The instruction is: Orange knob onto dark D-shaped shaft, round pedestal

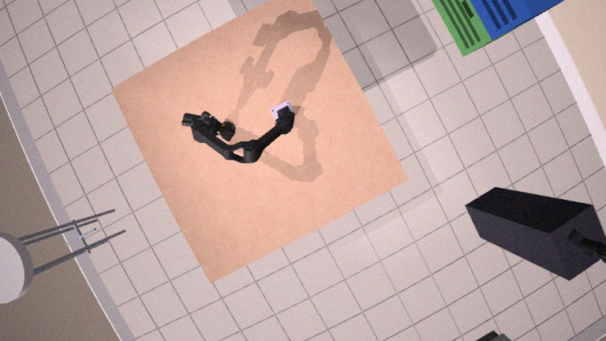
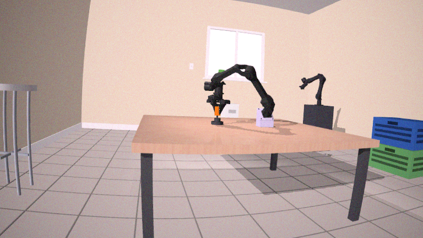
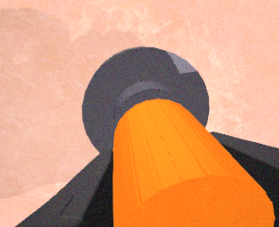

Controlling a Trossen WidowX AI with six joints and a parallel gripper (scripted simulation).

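The orange knob is 2 cm above my gripper tip. Round my gripper tip: round pedestal: 4 cm below.
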